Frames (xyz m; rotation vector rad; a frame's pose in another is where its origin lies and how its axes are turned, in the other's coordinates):
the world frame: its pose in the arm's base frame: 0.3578 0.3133 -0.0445 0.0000 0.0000 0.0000
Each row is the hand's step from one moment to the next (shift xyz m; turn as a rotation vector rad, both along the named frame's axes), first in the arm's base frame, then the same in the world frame.
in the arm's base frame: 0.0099 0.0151 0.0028 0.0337 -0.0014 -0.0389
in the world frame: 0.0099 0.0151 0.0028 0.0337 -0.0014 -0.0389
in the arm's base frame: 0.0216 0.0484 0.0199 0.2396 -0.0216 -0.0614
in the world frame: 0.0216 0.0484 0.0199 0.2396 -0.0216 -0.0614
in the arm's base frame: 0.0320 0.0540 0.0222 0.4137 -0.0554 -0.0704
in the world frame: 0.0320 0.0540 0.0222 0.4137 -0.0554 -0.0704
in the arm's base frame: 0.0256 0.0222 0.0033 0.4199 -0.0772 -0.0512
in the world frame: 0.0256 0.0222 0.0033 0.4199 -0.0772 -0.0512
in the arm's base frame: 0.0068 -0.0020 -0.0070 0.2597 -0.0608 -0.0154
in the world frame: 0.0068 -0.0020 -0.0070 0.2597 -0.0608 -0.0154
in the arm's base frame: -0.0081 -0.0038 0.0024 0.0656 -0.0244 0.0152
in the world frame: -0.0081 -0.0038 0.0024 0.0656 -0.0244 0.0152
